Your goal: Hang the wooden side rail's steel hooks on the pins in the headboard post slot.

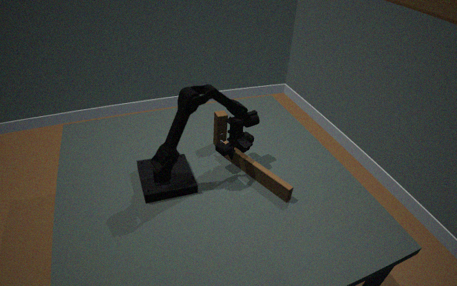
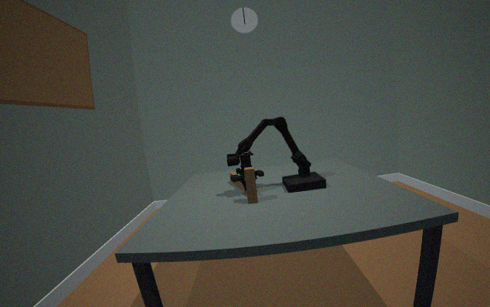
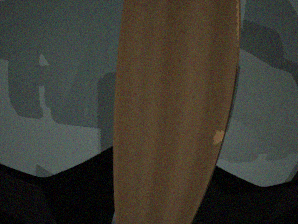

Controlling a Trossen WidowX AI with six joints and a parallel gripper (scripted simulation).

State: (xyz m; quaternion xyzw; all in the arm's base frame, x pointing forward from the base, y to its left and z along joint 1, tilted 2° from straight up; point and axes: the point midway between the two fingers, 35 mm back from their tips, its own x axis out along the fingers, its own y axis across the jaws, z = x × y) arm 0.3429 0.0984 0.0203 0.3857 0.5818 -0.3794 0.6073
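The headboard post is 3 cm behind my gripper tip, 14 cm to the left of it and 7 cm above it.
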